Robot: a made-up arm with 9 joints.
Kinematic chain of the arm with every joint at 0, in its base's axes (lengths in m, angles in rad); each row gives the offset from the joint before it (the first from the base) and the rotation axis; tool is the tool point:
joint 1: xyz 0 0 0.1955 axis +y
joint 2: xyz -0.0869 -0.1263 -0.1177 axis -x
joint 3: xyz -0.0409 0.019 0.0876 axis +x
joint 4: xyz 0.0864 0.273 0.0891 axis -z
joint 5: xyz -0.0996 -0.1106 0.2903 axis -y
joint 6: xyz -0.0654 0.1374 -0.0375 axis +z
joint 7: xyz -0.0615 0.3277 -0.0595 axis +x
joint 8: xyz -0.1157 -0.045 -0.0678 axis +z
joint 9: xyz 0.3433 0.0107 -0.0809 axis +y
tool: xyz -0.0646 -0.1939 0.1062
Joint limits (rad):
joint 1: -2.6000..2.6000
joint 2: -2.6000..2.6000
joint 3: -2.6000..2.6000
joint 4: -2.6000..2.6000
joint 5: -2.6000..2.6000
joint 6: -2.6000..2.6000
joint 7: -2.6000..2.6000
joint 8: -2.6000..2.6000
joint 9: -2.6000..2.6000
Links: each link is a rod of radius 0.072 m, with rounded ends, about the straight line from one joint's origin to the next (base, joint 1, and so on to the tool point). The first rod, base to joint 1, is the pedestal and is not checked.
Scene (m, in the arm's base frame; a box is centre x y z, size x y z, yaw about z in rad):
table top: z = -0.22
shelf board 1: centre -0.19 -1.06 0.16 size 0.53 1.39 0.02 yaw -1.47
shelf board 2: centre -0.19 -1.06 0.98 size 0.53 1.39 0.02 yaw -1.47
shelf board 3: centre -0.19 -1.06 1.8 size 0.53 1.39 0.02 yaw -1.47
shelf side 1: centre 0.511 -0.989 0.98 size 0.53 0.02 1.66 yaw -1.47
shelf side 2: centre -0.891 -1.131 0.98 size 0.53 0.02 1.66 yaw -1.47
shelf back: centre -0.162 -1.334 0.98 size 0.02 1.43 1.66 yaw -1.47
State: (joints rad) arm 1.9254 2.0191 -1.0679 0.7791 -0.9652 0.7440 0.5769 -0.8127 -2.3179
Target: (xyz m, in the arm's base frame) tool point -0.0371 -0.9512 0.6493
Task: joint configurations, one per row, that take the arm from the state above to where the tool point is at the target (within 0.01 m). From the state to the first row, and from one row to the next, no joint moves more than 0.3 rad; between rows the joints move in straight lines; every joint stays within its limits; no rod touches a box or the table.
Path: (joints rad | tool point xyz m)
1: 1.9775 2.1603 -1.2103 0.8673 -0.9086 0.7160 0.6377 -0.7717 -2.3357 | -0.0371 -0.9512 0.6493

